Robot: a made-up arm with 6 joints. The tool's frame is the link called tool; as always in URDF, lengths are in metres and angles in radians.
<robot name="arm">
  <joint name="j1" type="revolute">
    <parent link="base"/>
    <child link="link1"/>
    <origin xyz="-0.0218 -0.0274 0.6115"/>
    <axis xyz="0 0 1"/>
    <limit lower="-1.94" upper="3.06"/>
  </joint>
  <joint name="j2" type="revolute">
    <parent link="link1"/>
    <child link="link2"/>
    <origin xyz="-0.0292 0.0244 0.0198" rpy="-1.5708 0 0"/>
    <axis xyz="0 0 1"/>
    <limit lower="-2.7" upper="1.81"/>
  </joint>
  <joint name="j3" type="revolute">
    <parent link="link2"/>
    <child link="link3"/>
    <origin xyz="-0.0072 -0.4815 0.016" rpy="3.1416 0 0"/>
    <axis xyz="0 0 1"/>
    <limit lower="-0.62" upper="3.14"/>
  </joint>
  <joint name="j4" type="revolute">
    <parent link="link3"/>
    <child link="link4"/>
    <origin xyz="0.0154 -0.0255 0.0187" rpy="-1.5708 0 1.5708"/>
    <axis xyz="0 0 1"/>
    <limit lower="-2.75" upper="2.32"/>
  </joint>
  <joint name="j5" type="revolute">
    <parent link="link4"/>
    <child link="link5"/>
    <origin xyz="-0.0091 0.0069 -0.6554" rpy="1.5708 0 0"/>
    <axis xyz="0 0 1"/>
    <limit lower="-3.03" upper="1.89"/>
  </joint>
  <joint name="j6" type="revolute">
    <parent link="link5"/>
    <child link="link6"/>
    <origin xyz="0.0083 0.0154 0.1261" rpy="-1.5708 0 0"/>
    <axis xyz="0 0 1"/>
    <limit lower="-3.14" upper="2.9"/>
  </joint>
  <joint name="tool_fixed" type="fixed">
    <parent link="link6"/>
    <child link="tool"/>
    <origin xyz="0.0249 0.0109 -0.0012" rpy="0 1.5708 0"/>
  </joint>
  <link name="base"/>
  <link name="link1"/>
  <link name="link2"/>
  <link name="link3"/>
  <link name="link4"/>
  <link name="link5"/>
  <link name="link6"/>
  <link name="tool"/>
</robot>
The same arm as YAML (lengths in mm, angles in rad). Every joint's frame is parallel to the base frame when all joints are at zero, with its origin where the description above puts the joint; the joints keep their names.
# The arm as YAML. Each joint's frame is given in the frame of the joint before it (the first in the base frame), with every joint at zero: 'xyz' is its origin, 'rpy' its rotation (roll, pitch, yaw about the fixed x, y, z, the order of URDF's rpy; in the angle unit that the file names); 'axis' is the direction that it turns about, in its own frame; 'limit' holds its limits. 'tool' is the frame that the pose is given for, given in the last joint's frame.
units:
  length: mm
  angle: rad
joints:
  - name: j1
    type: revolute
    origin:
      xyz: [-21.8, -27.4, 611.5]
      rpy: [0.0, 0.0, 0.0]
    axis: [0.0, 0.0, 1.0]
    limit:
      lower: -1.94
      upper: 3.06
  - name: j2
    type: revolute
    origin:
      xyz: [-29.2, 24.4, 19.8]
      rpy: [0.0, 0.0, 0.0]
    axis: [0.0, 1.0, 0.0]
    limit:
      lower: -2.7
      upper: 1.81
  - name: j3
    type: revolute
    origin:
      xyz: [-7.2, 16.0, 481.5]
      rpy: [0.0, 0.0, 0.0]
    axis: [0.0, -1.0, 0.0]
    limit:
      lower: -0.62
      upper: 3.14
  - name: j4
    type: revolute
    origin:
      xyz: [15.4, -18.7, -25.5]
      rpy: [0.0, 0.0, 0.0]
    axis: [-1.0, 0.0, 0.0]
    limit:
      lower: -2.75
      upper: 2.32
  - name: j5
    type: revolute
    origin:
      xyz: [655.4, 6.9, -9.1]
      rpy: [0.0, 0.0, 0.0]
    axis: [0.0, -1.0, 0.0]
    limit:
      lower: -3.03
      upper: 1.89
  - name: j6
    type: revolute
    origin:
      xyz: [-15.4, -126.1, 8.3]
      rpy: [0.0, 0.0, 0.0]
    axis: [-1.0, 0.0, 0.0]
    limit:
      lower: -3.14
      upper: 2.9
tool:
  origin:
    xyz: [1.2, 10.9, 24.9]
    rpy: [0.0, 0.0, 0.0]

